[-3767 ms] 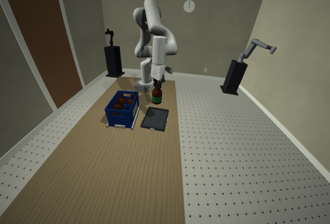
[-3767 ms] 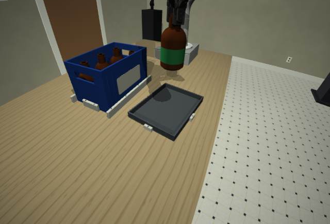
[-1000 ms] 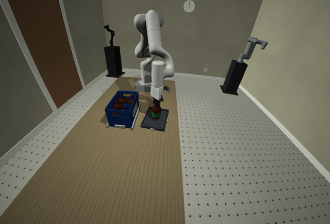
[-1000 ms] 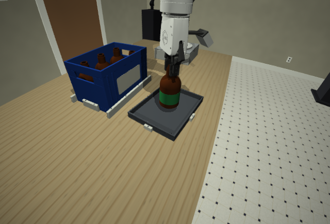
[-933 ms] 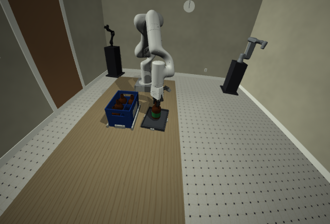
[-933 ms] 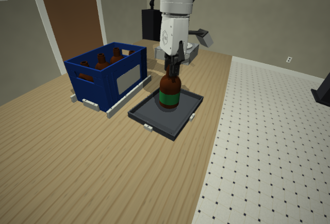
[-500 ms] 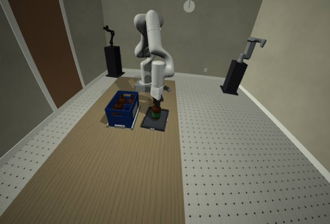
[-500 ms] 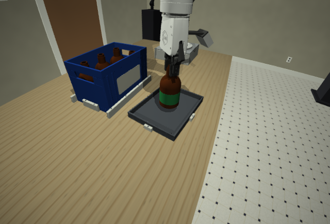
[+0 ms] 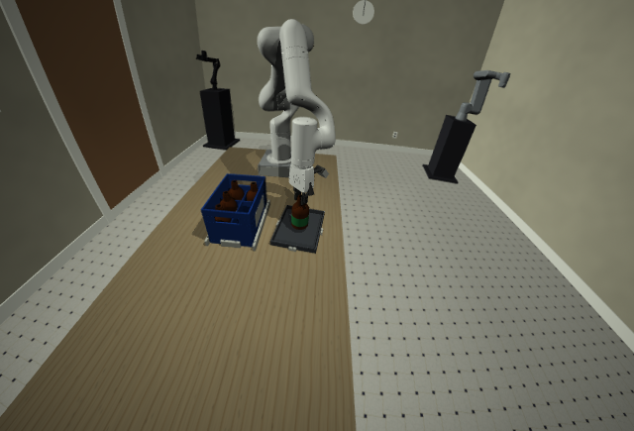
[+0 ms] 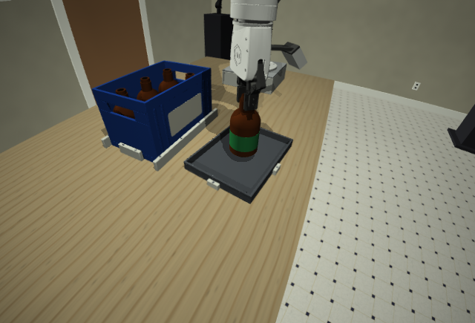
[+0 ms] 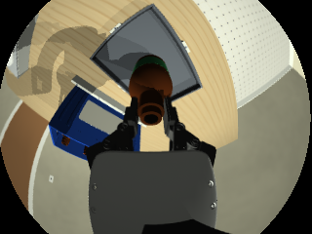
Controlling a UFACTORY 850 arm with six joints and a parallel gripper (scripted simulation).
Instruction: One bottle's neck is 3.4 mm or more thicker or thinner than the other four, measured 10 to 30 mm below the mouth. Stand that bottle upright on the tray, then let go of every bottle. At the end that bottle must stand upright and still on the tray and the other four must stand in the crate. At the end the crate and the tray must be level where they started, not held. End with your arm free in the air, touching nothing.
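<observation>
My gripper is now 70 mm above the bottle. Also, from my hand: dark grey tray (160 mm below); then blue crate (270 mm to the right, 90 mm below, 40 mm ahead).
</observation>
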